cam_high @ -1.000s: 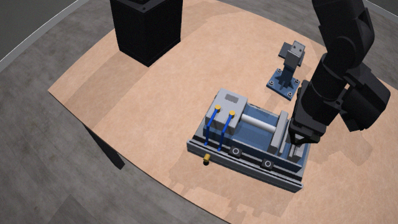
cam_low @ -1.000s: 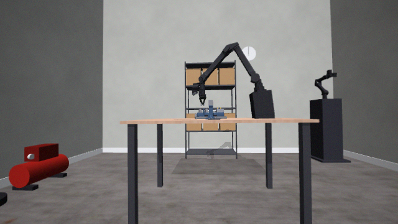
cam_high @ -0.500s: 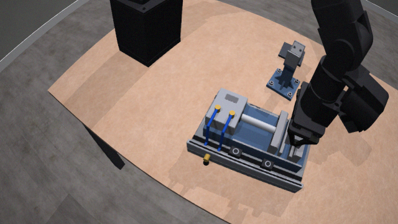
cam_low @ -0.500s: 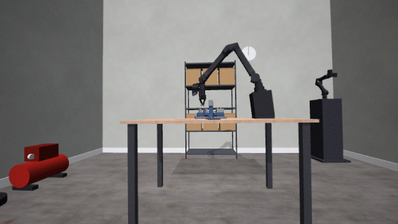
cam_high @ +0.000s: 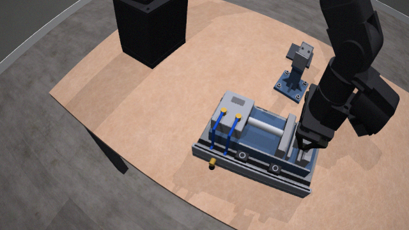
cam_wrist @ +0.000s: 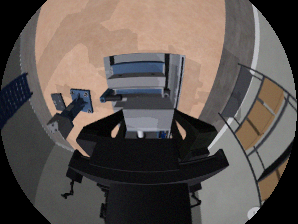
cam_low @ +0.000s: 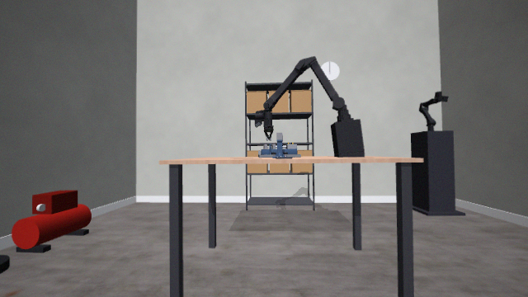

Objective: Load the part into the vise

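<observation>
Now: hand 10 mm above the grey part. Also, from my hand: moving jaw (70 mm below, 40 mm behind, 20 mm to the left); then fixed jaw (70 mm below, 30 mm ahead, 20 mm to the left); then work stop (70 mm to the left, 50 mm below, 10 mm behind).
</observation>
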